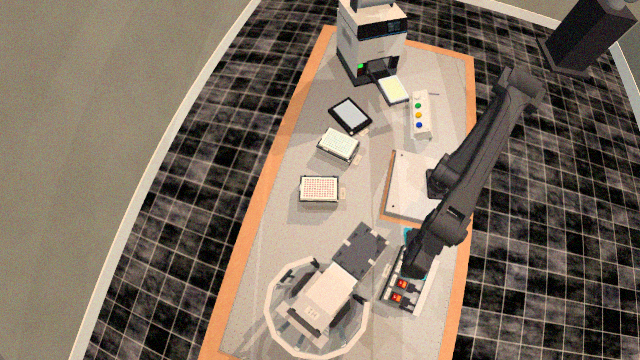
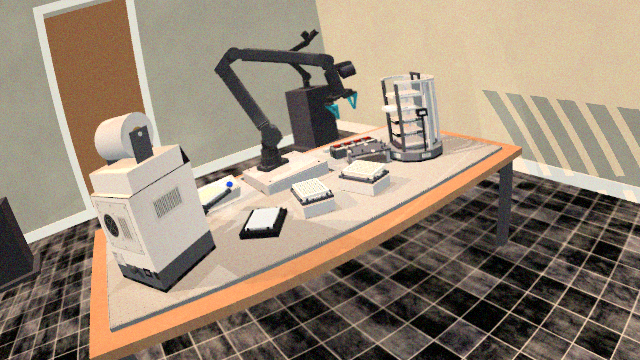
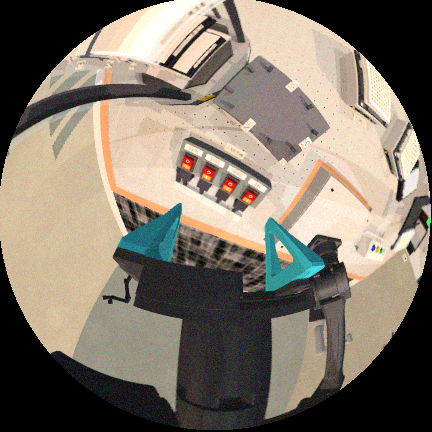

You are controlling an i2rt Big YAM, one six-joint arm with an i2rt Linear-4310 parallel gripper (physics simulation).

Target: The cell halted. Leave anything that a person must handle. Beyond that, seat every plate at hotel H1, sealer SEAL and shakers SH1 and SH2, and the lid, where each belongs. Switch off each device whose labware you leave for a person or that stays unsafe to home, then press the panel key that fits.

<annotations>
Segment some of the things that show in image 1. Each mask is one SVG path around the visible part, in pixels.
A red-welled plate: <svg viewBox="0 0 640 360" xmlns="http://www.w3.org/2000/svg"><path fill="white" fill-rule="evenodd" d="M302 177L300 200L337 201L337 178Z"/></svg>
</annotations>
